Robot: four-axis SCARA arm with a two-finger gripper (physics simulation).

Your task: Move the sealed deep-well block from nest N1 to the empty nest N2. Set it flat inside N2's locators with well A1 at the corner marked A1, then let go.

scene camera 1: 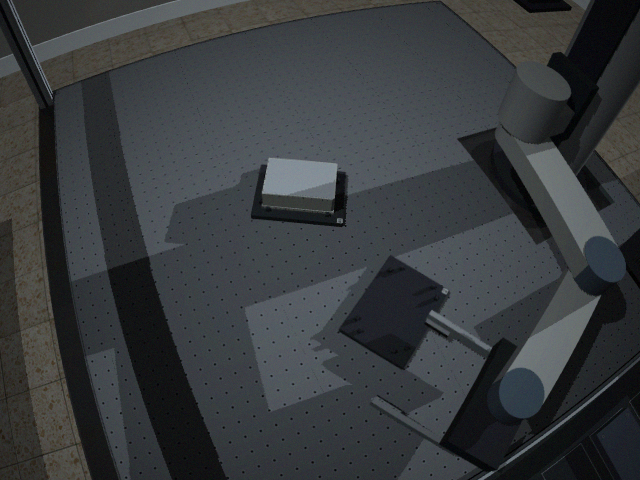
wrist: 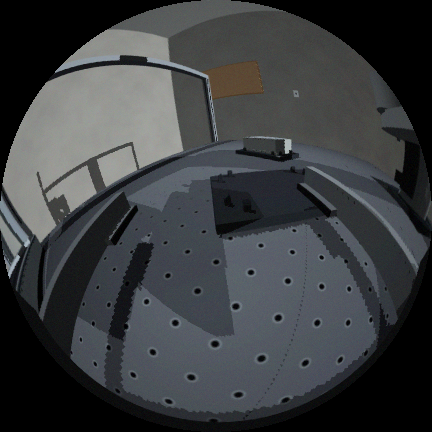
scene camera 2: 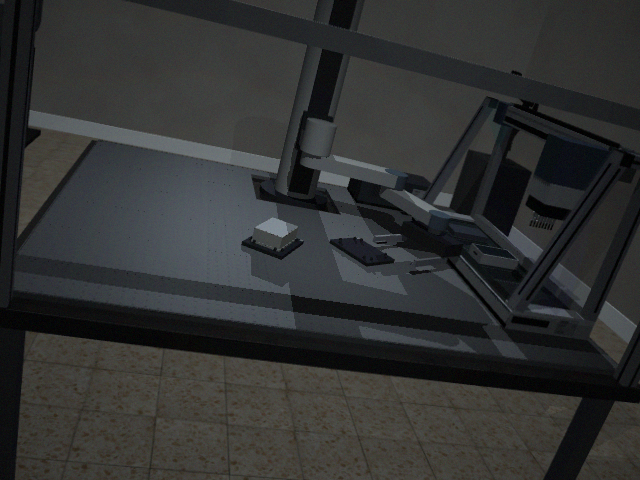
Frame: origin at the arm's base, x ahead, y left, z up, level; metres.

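Seen in the pictures: gripper, fingertip midpoint: (scene camera 1: 402,356) (wrist: 214,183) (scene camera 2: 393,250); arm's base at its link origin: (scene camera 2: 293,196).
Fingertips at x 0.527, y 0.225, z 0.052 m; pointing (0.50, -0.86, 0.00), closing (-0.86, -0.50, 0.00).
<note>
Pixels of each thing's middle, then the offset from my fingertips to it. "spot": a spot on its surface instead.
- sealed deep-well block at the middle of its body: (scene camera 1: 300,185) (scene camera 2: 275,233) (wrist: 266,143) dx +0.009, dy -0.354, dz -0.007 m
- white pipetting head at a spot on its surface: (scene camera 2: 566,165) spot: dx +0.251, dy +0.269, dz +0.391 m
- white-rimmed tray at a spot on its surface: (scene camera 2: 491,255) spot: dx +0.004, dy +0.307, dz +0.041 m
The sealed deep-well block (scene camera 1: 299,178) (scene camera 2: 275,229) (wrist: 262,145), pale and box-shaped, sits level on a dark nest (scene camera 1: 305,218) (scene camera 2: 258,248) (wrist: 265,154). The other dark nest (scene camera 1: 392,315) (scene camera 2: 356,248) (wrist: 280,190) is bare, with small locators; it lies turned relative to the first. Each nest has a small white corner mark, too small to read, as are any N1 or N2 labels. My gripper (scene camera 1: 402,358) (scene camera 2: 393,253) (wrist: 214,183) is open and empty, fingers wide apart and pointing towards the bare nest, beside it. The block stands well beyond the fingertips. Well A1 cannot be made out.
A framed machine with a blue and white pipetting head (scene camera 2: 566,165) stands at the table's right end in scene camera 2, with a white-rimmed tray (scene camera 2: 491,255) on its deck. The arm's column (scene camera 2: 297,129) rises behind the nests. Frame posts stand at the table's edges.
</note>
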